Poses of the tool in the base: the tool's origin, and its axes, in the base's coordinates. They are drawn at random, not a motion.
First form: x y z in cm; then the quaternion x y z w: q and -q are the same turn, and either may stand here.
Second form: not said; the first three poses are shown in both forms.
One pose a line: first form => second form
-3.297 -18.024 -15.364 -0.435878 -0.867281 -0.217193 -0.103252 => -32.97 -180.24 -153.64 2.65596 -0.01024 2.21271
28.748 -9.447 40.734 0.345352 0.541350 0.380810 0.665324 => 287.48 -94.47 407.34 1.37233 0.47498 1.43108
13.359 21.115 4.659 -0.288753 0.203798 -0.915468 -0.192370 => 133.59 211.15 46.59 -0.33606 -0.65240 2.84200
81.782 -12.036 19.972 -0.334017 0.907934 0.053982 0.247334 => 817.82 -120.36 199.72 -3.06466 0.50658 -2.41663
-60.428 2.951 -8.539 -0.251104 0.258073 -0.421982 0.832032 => -604.28 29.51 -85.39 -0.70923 0.21928 -1.02021
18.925 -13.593 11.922 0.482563 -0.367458 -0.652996 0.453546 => 189.25 -135.93 119.22 1.29045 0.30145 -1.69981
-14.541 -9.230 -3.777 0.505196 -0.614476 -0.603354 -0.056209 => -145.41 -92.30 -37.77 1.94085 0.74599 -2.28894
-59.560 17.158 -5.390 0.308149 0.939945 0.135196 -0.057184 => -595.60 171.58 -53.90 2.91669 -0.19200 2.52975
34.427 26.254 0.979 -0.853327 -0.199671 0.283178 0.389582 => 344.27 262.54 9.79 -2.17415 0.33388 0.63630
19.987 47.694 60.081 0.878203 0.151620 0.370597 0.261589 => 199.87 476.94 600.81 2.37052 -0.60845 0.59541
